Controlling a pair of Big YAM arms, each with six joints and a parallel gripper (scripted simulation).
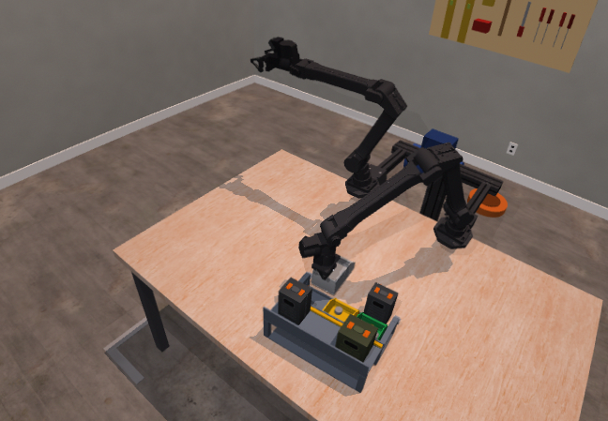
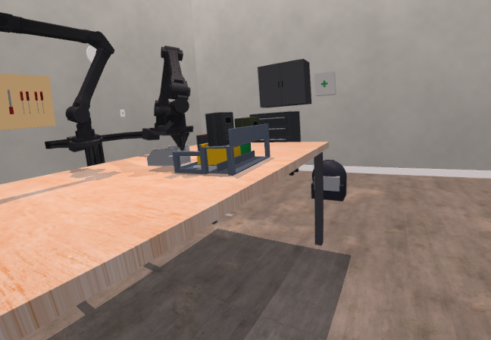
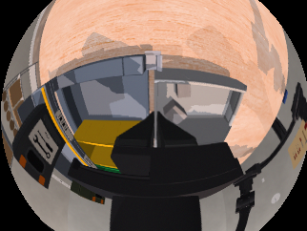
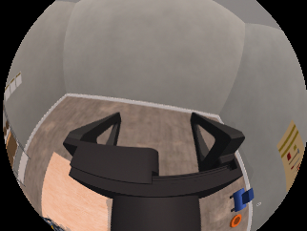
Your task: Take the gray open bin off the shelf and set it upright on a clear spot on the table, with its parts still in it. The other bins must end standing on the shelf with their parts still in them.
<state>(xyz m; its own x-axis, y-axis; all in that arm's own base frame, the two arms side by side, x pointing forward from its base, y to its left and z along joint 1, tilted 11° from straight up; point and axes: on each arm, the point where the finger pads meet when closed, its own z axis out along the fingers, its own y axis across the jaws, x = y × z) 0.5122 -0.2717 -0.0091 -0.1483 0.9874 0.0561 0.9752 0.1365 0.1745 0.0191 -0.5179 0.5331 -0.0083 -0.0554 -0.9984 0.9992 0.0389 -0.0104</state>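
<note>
Now: left hand 80 mm past the gray open bin, 10 mm to the left of it and 30 mm above it. The rest, counted from my left hand: yellow bin 90 mm ahead, 130 mm to the left, 50 mm below; gray shelf 120 mm ahead, 140 mm to the left, 20 mm below; green bin 70 mm ahead, 240 mm to the left, 50 mm below.
</note>
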